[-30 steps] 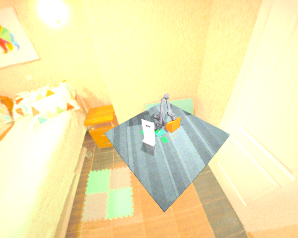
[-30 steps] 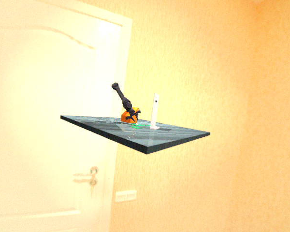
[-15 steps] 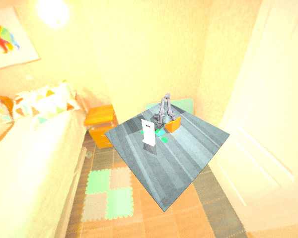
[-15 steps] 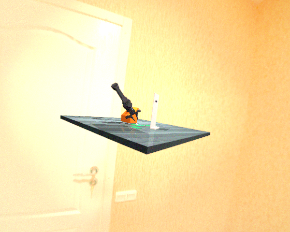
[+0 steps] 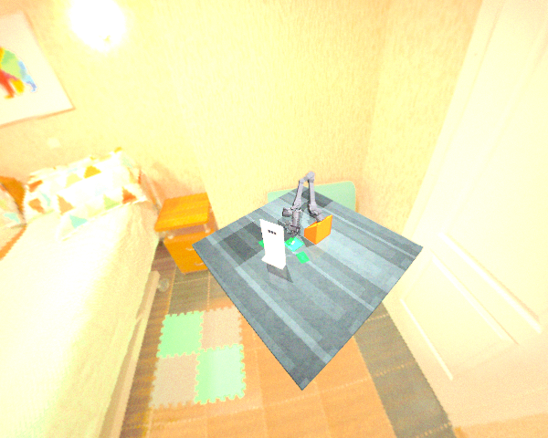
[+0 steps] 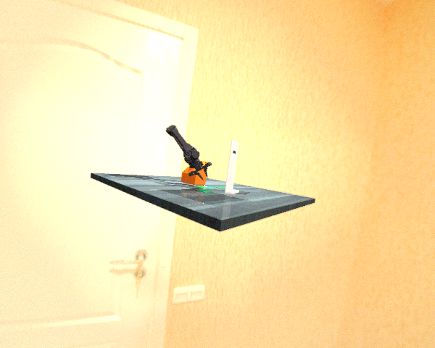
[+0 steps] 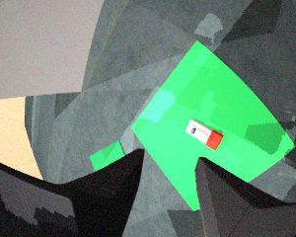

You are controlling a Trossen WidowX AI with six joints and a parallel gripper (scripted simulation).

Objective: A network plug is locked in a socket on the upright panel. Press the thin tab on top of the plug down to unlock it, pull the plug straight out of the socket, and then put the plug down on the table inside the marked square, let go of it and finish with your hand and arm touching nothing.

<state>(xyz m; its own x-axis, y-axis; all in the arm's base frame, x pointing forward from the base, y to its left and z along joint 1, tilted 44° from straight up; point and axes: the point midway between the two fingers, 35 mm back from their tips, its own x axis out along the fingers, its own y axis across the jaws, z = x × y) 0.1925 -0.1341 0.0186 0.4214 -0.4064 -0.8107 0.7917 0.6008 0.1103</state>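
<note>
Now: the network plug 5 cm below my gripper tip. From my gripper tip the other things lie so: white upright panel 22 cm ahead, 10 cm above, 1 cm to the left; bright green square 6 cm below.
</note>
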